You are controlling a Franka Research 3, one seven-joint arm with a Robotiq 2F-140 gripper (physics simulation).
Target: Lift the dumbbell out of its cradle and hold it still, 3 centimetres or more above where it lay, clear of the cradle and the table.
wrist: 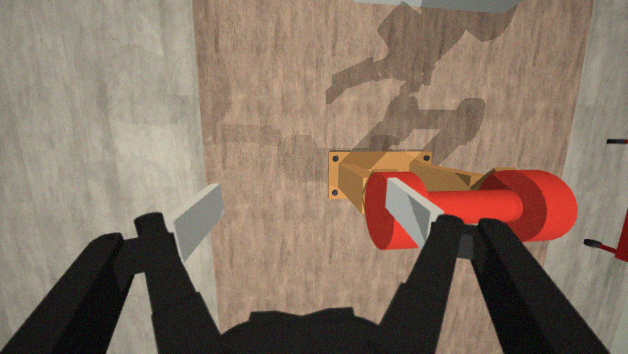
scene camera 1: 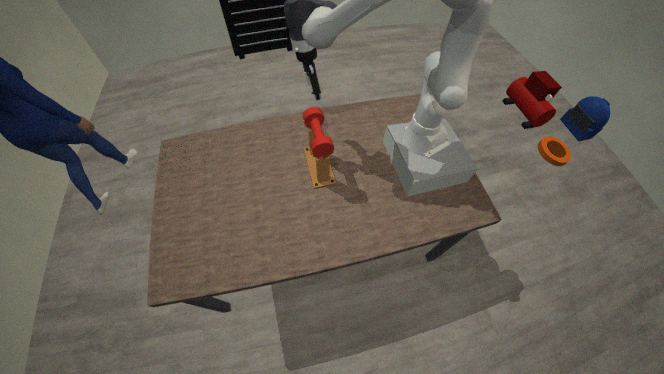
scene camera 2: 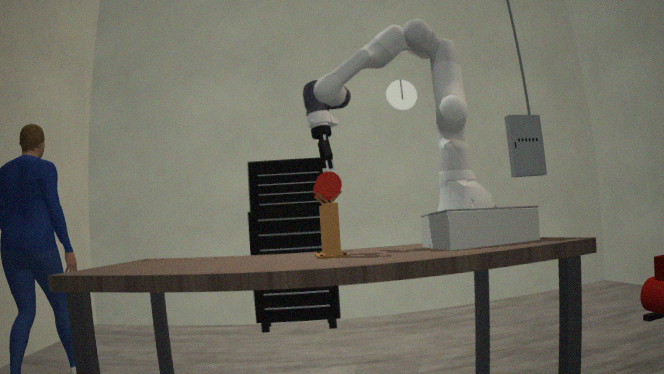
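Note:
The red dumbbell [scene camera 1: 317, 131] [scene camera 2: 328, 185] [wrist: 475, 206] lies level across the two uprights of the orange cradle [scene camera 1: 325, 172] [scene camera 2: 330, 230] [wrist: 390, 159], well above the table. My gripper [scene camera 1: 317, 96] [scene camera 2: 328, 167] [wrist: 305, 195] is wide open and empty, pointing down, above and beyond the dumbbell's back end in scene camera 1. In the wrist view, the right fingertip overlaps the dumbbell's near weight, and the handle lies to the right of that fingertip, outside the space between the fingers. The fingers are spread along the dumbbell's length. Whether the fingertip touches the weight cannot be told.
The cradle stands on the wooden table [scene camera 1: 225, 215] [scene camera 2: 200, 280]. The arm's grey base block [scene camera 1: 435, 170] [scene camera 2: 490, 227] is to its right. A black drawer cabinet [scene camera 1: 260, 25] [scene camera 2: 285, 210] stands behind the table. A person in blue [scene camera 1: 40, 115] [scene camera 2: 32, 210] stands at the left.

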